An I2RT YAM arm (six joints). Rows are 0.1 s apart.
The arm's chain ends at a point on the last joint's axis. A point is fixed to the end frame.
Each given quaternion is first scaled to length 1.
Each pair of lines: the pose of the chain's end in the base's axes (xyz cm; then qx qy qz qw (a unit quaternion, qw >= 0)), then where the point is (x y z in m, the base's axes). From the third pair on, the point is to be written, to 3 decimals.
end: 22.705 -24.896 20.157 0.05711 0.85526 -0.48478 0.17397
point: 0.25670 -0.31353 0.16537
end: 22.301 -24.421 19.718 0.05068 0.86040 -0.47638 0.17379
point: 0.25331 -0.30772 0.15966
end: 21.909 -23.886 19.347 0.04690 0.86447 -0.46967 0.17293
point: 0.250 -0.302 0.155
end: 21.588 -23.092 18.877 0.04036 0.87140 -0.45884 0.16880
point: 0.247 -0.292 0.148
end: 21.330 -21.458 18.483 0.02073 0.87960 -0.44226 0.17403
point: 0.246 -0.273 0.142
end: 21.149 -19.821 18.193 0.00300 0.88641 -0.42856 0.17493
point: 0.246 -0.255 0.137
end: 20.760 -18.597 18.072 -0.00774 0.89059 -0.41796 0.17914
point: 0.243 -0.241 0.135
